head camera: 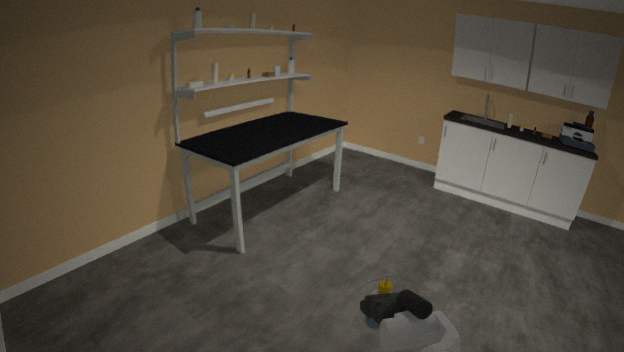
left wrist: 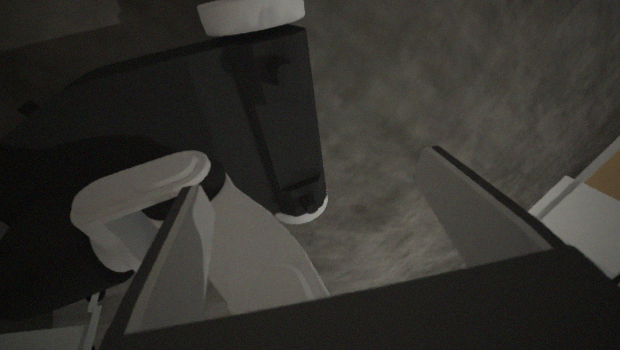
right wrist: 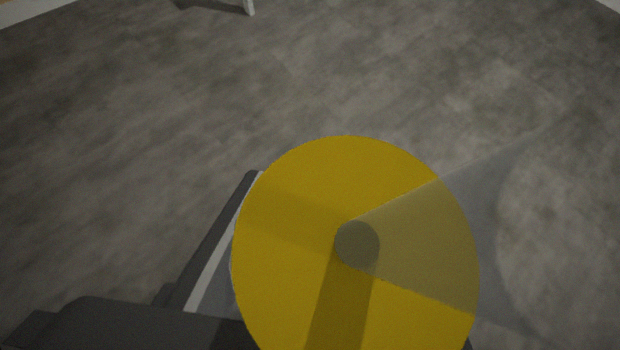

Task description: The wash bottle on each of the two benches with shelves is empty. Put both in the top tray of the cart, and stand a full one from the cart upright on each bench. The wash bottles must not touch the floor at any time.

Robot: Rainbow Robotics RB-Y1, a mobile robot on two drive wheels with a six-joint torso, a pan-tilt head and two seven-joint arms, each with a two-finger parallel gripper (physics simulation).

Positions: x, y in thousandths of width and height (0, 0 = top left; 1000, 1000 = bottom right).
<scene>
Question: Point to a wall cabinet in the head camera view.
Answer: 913, 183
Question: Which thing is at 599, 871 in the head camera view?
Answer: The right gripper.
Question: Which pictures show the left gripper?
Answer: The left wrist view only.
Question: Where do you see a sink counter with white cabinets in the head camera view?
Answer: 772, 453
</scene>
